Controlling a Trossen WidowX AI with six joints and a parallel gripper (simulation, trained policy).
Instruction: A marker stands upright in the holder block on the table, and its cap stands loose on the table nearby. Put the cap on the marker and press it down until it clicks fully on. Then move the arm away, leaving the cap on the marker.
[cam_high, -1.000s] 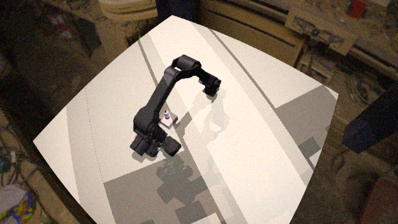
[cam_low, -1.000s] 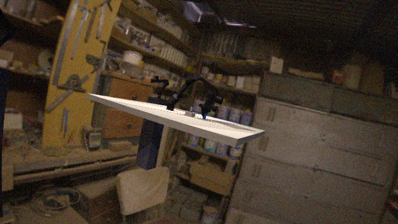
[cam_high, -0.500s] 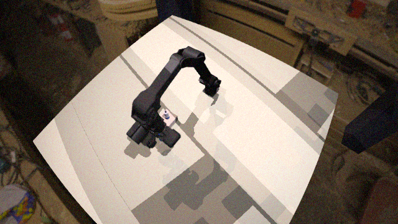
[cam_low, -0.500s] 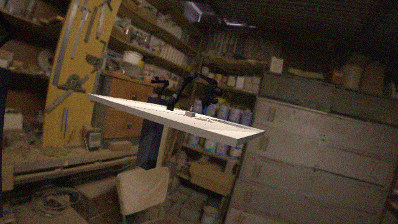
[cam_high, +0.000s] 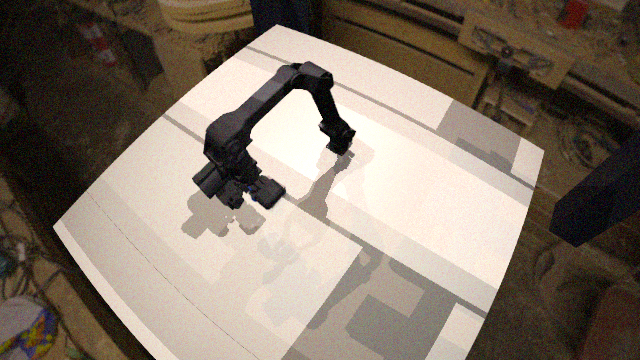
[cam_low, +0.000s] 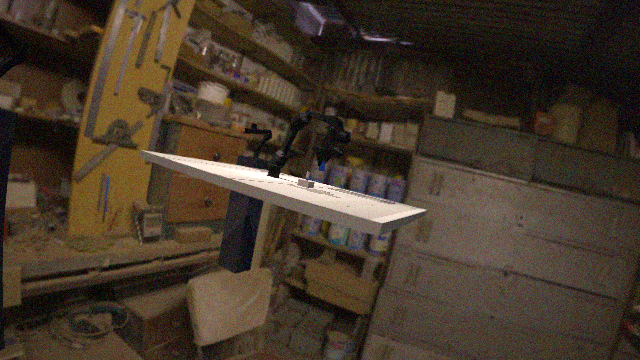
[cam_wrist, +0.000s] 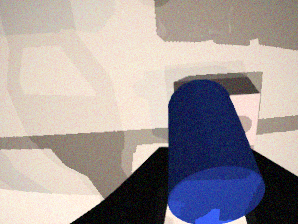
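My gripper tip is 5 cm past the holder block, 2 cm to the left of it and 10 cm above it. The rest, counted from my gripper tip: blue cap 1 cm ahead, 1 cm above.
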